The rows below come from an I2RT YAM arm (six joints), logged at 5 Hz.
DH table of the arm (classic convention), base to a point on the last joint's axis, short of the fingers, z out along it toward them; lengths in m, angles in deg. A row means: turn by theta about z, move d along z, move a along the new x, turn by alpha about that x. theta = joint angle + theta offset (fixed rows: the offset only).
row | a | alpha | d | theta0
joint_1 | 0.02 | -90 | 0.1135 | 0
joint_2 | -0.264 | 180 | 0 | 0
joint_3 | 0.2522 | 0 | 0 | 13.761
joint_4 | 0.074 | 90 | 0 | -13.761
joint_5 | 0 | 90 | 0 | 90
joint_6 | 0 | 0 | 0.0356 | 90
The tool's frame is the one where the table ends.
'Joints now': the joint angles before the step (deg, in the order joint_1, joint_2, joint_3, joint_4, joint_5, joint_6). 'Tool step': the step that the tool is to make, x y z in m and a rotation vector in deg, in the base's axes. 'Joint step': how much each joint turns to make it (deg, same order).
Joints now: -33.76 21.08 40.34 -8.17 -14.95 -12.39
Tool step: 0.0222 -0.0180 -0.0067 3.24 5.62 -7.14
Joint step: 1.11 6.77 0.87 -0.88 8.12 -1.49
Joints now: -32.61 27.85 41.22 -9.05 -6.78 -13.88
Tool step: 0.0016 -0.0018 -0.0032 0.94 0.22 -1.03
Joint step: 0.01 0.27 -0.52 0.17 1.08 0.60
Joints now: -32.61 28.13 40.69 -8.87 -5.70 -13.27
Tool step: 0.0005 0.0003 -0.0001 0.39 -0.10 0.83
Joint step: 0.02 0.08 0.01 -0.01 -0.79 0.44
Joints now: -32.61 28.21 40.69 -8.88 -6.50 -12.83
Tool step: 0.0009 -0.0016 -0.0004 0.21 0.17 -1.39
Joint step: 0.00 0.37 0.01 0.10 1.39 0.00
